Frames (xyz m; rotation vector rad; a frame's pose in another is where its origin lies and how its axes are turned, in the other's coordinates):
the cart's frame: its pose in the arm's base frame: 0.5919 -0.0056 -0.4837 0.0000 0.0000 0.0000
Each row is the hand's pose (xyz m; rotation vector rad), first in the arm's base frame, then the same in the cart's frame.
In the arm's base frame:
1: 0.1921 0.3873 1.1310 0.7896 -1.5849 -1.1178
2: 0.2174 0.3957 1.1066 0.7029 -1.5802 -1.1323
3: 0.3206 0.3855 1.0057 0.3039 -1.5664 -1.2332
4: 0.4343 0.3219 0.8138 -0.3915 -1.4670 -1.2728
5: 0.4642 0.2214 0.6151 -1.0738 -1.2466 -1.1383
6: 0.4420 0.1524 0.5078 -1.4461 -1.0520 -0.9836
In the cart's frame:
1: -0.3998 0.3929 1.6147 0.7896 -1.5849 -1.1178
2: -0.3745 0.4013 1.5903 0.7029 -1.5802 -1.1323
3: -0.2713 0.3911 1.4894 0.3039 -1.5664 -1.2332
4: -0.1576 0.3275 1.2975 -0.3915 -1.4670 -1.2728
5: -0.1277 0.2270 1.0988 -1.0738 -1.2466 -1.1383
6: -0.1499 0.1580 0.9915 -1.4461 -1.0520 -0.9836

